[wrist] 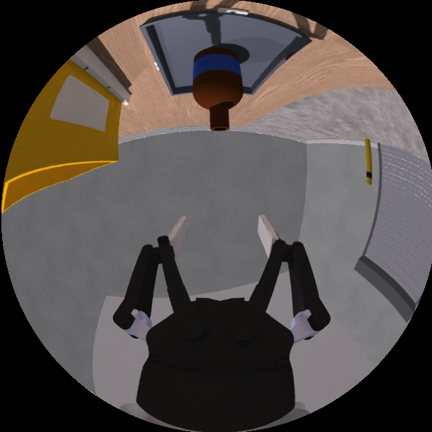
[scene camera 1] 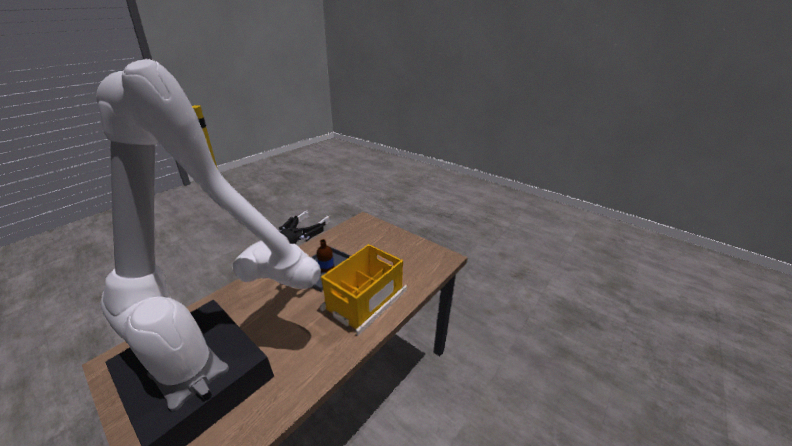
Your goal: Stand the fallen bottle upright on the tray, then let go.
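Note:
The brown bottle with a blue band stands upright on the dark tray. Its neck points up, away from the tray's floor. My gripper is open, with its two light fingertips well apart and nothing between them. It hangs above table height, higher than the bottle and apart from it. In the scene view the arm's wrist and the yellow crate hide part of the tray.
A yellow crate with inner dividers stands on a light base beside the tray, towards the table's front edge. The arm's black mount is at the near end of the wooden table. A yellow post stands farther off.

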